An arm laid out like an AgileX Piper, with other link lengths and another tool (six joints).
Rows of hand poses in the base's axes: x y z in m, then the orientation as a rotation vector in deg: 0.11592, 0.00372, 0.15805, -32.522, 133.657, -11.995; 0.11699, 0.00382, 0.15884, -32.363, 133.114, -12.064; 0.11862, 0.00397, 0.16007, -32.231, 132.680, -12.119; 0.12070, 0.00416, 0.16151, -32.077, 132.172, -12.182; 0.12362, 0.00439, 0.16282, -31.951, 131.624, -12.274; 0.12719, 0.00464, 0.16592, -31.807, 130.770, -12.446; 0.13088, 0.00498, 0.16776, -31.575, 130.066, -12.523; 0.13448, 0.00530, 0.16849, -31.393, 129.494, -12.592; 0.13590, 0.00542, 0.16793, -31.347, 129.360, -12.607; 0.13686, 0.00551, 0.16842, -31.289, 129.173, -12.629; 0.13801, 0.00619, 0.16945, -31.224, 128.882, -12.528; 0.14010, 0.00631, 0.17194, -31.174, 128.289, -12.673; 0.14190, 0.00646, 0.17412, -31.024, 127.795, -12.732; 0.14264, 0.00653, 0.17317, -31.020, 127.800, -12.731; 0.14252, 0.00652, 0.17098, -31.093, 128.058, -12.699; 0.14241, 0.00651, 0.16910, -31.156, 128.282, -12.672; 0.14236, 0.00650, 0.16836, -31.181, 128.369, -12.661; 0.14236, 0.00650, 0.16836, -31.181, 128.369, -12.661
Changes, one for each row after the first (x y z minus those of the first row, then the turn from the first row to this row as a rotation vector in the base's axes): 0.00107, 0.00010, 0.00079, 0.056, -0.562, -0.003; 0.00270, 0.00025, 0.00202, 0.103, -1.012, -0.009; 0.00478, 0.00044, 0.00346, 0.158, -1.539, -0.016; 0.00770, 0.00067, 0.00477, 0.186, -2.101, -0.002; 0.01127, 0.00092, 0.00787, 0.193, -2.968, 0.047; 0.01496, 0.00126, 0.00971, 0.280, -3.701, 0.027; 0.01856, 0.00158, 0.01044, 0.344, -4.297, 0.014; 0.01998, 0.00170, 0.00988, 0.361, -4.437, 0.008; 0.02094, 0.00179, 0.01037, 0.382, -4.631, 0.005; 0.02209, 0.00247, 0.01140, 0.505, -4.913, 0.056; 0.02418, 0.00259, 0.01389, 0.472, -5.506, 0.117; 0.02598, 0.00274, 0.01607, 0.525, -6.018, 0.110; 0.02672, 0.00281, 0.01512, 0.526, -6.014, 0.107; 0.02660, 0.00280, 0.01293, 0.501, -5.748, 0.107; 0.02649, 0.00279, 0.01105, 0.479, -5.517, 0.107; 0.02644, 0.00278, 0.01031, 0.471, -5.427, 0.107; 0.02644, 0.00278, 0.01031, 0.471, -5.427, 0.107
